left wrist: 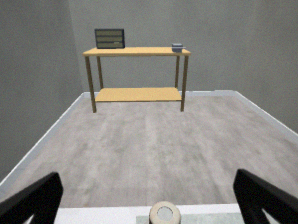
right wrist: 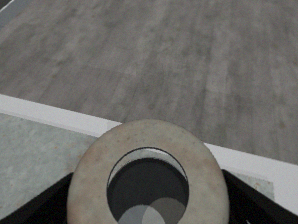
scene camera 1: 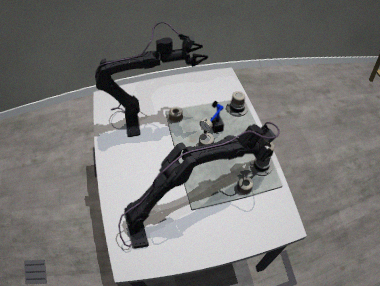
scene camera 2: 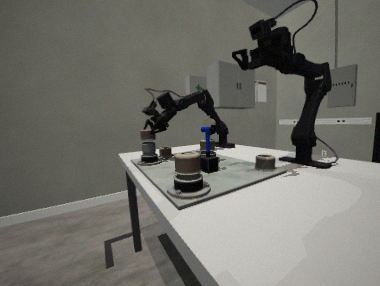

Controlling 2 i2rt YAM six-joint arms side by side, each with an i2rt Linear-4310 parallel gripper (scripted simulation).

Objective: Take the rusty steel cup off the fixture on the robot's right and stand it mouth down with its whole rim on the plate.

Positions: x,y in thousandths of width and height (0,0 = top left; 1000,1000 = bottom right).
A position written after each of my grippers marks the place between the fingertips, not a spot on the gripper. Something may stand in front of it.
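Note:
My left gripper (scene camera 2: 641,170) is there to be seen, and the left wrist view has that same gripper in it as well, my left gripper (left wrist: 498,801). I can also see my right gripper (right wrist: 498,801).

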